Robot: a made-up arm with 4 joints. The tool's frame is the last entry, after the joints.
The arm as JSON. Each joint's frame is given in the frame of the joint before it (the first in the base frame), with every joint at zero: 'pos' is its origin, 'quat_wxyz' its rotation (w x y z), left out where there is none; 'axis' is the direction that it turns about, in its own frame. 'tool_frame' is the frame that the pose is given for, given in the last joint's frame.
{
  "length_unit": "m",
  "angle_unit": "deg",
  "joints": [
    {
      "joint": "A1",
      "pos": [
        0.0,
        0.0,
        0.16
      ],
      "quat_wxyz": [
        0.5,
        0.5,
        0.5,
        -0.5
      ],
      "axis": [
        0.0,
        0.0,
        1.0
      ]
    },
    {
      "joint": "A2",
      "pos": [
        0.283,
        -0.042,
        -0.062
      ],
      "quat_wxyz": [
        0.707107,
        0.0,
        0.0,
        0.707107
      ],
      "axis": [
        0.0,
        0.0,
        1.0
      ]
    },
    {
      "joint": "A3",
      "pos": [
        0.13,
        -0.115,
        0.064
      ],
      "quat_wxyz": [
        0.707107,
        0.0,
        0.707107,
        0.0
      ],
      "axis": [
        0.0,
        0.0,
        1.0
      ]
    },
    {
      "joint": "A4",
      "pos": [
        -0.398,
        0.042,
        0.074
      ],
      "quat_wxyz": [
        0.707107,
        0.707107,
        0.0,
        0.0
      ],
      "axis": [
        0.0,
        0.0,
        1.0
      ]
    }
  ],
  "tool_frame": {
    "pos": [
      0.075,
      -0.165,
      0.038
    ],
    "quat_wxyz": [
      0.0,
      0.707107,
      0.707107,
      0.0
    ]
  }
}
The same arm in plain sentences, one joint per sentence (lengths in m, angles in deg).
The arm has four revolute joints in a row. What follows holds with every joint at zero, and every direction is one of the base frame's.
The first joint is mounted 0.1600 m along +z from the base frame's origin and turns about -y.
The second joint is mounted 0.0420 m along -x and 0.0620 m along +y and 0.2830 m along -z from the first joint and turns about -y.
The third joint is mounted 0.1300 m along +x and 0.0640 m along -y and 0.1150 m along -z from the second joint and turns about +x.
The fourth joint is mounted 0.0740 m along +x and 0.3980 m along -y and 0.0420 m along +z from the third joint and turns about -z.
The tool frame, which is the frame that the pose is given for, is mounted 0.1650 m along -x and 0.0750 m along +y and 0.0380 m along -z from the fourth joint; its axes are parallel to the base frame's.

